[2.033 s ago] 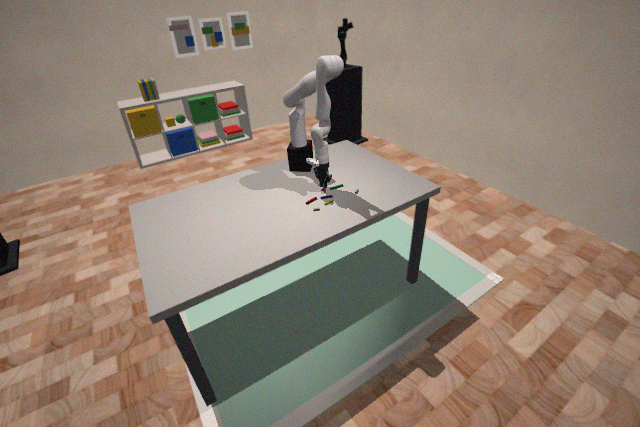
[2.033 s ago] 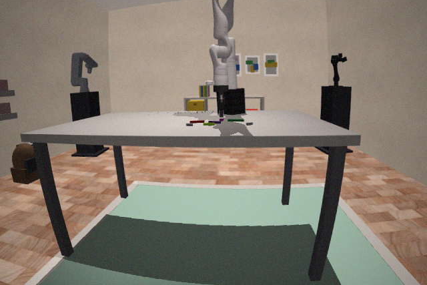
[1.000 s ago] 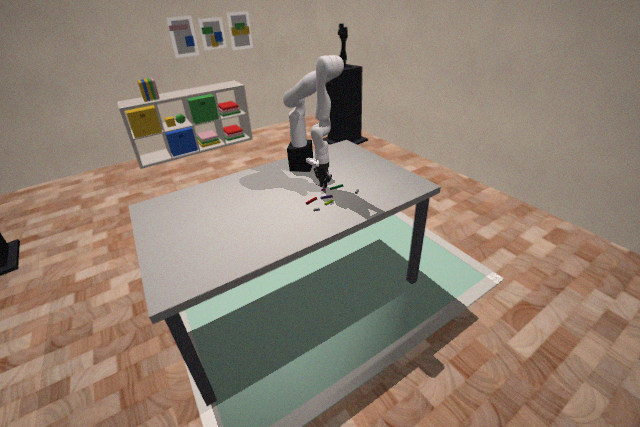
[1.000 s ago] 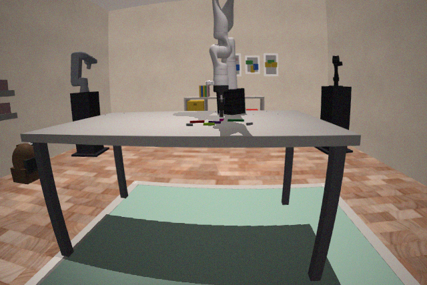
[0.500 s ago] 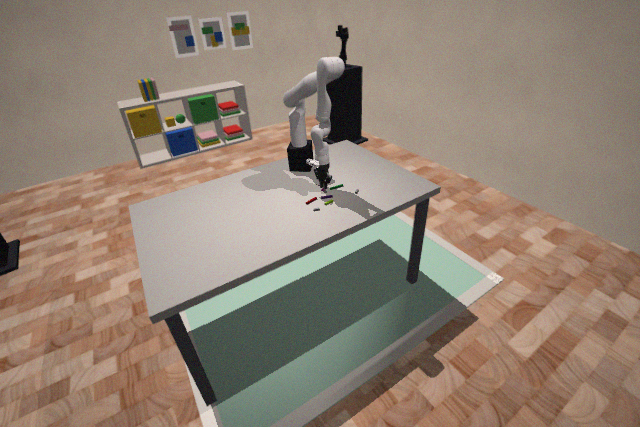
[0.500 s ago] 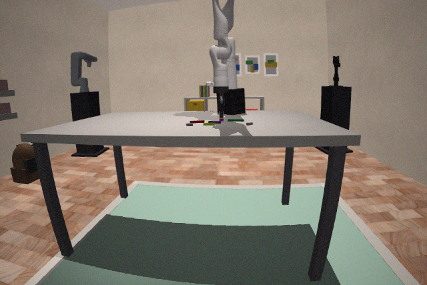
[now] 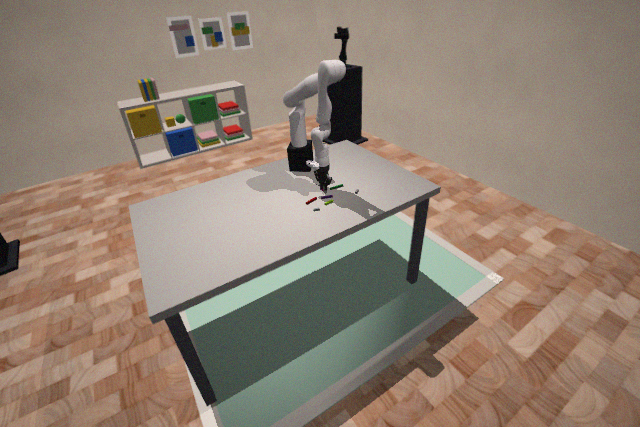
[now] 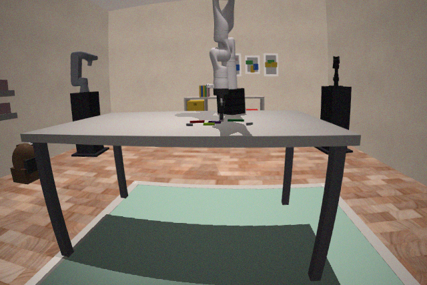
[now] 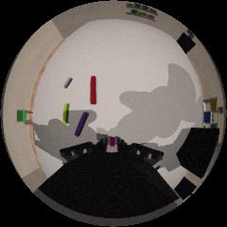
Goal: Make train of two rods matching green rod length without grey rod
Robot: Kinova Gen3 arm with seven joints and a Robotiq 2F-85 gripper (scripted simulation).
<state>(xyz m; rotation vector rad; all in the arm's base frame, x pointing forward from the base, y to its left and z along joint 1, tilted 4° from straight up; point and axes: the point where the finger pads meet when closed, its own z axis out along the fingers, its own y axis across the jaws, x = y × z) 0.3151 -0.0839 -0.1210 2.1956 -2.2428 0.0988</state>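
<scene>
My gripper is now 20 mm above the magenta rod. From my hand the other things lie so: green rod: 30 mm ahead, 70 mm to the left, 20 mm below; purple rod: 70 mm ahead, 40 mm to the right, 20 mm below; red rod: 40 mm ahead, 120 mm to the right, 20 mm below.
</scene>
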